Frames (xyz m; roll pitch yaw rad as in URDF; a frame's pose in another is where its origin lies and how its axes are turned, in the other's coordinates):
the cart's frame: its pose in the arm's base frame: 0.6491 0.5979 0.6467 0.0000 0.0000 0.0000
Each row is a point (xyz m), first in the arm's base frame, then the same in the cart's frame.
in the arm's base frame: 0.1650 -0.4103 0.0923
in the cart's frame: -0.4841 -1.0082 -0.5544
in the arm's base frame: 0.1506 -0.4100 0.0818
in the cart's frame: -0.4985 -1.0079 -0.5649
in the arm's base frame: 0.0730 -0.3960 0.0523
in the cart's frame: -0.5761 -0.9939 -0.5944
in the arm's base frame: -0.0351 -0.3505 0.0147
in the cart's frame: -0.6842 -0.9484 -0.6320
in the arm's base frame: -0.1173 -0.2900 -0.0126
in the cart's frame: -0.7664 -0.8879 -0.6593
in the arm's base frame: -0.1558 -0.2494 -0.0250
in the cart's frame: -0.8049 -0.8473 -0.6717
